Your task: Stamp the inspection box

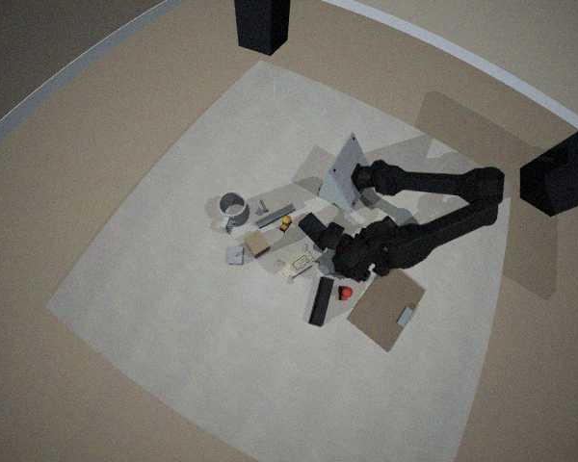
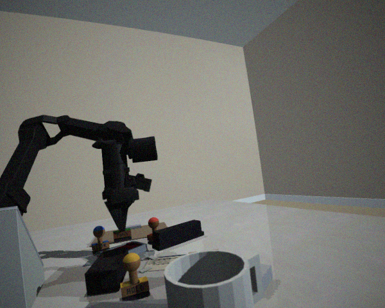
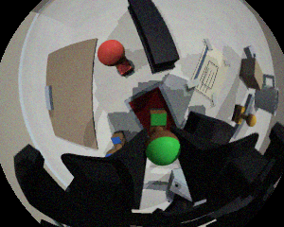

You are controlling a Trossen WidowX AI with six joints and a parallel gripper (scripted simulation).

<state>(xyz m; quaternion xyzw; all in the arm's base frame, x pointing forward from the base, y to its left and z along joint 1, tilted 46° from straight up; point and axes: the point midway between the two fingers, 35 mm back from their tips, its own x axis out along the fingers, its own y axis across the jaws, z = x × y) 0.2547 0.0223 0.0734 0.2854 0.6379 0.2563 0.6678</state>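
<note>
My gripper tip is now 50 mm above the red ink pad. Round my gripper tip: red-knobbed stamp (90 mm ahead, 40 mm to the left, 40 mm below); then blue-knobbed stamp (50 mm behind, 70 mm to the left, 40 mm below); then green-knobbed stamp (right at my gripper tip).
</note>
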